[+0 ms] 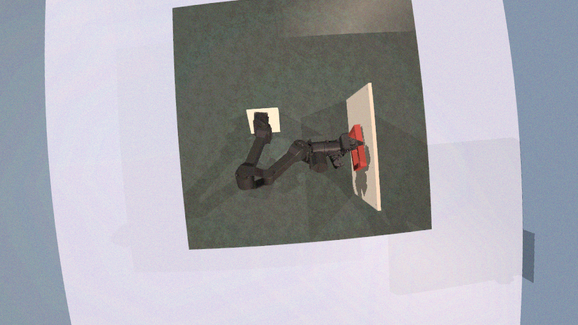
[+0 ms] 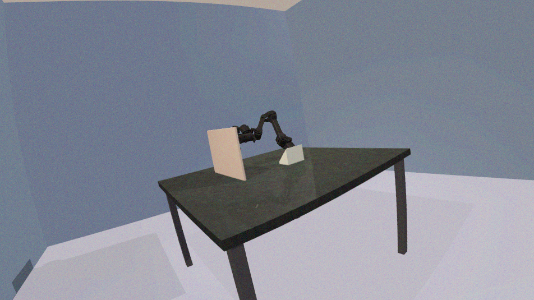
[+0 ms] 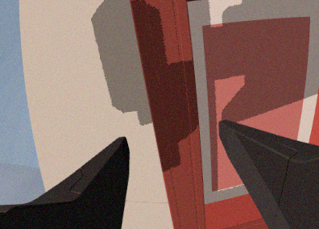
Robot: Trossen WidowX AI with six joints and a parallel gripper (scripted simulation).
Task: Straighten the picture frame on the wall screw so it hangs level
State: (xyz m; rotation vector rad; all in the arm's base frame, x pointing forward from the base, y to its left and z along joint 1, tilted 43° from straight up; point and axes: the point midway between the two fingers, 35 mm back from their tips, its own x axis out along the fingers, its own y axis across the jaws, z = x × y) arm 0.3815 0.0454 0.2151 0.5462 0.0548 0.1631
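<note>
The picture frame lies 1 cm ahead of my gripper tip, 1 cm to the right of it and 5 cm below it. Also, from my gripper tip: beige wall panel 2 cm ahead, 1 cm to the right, 7 cm below.
</note>
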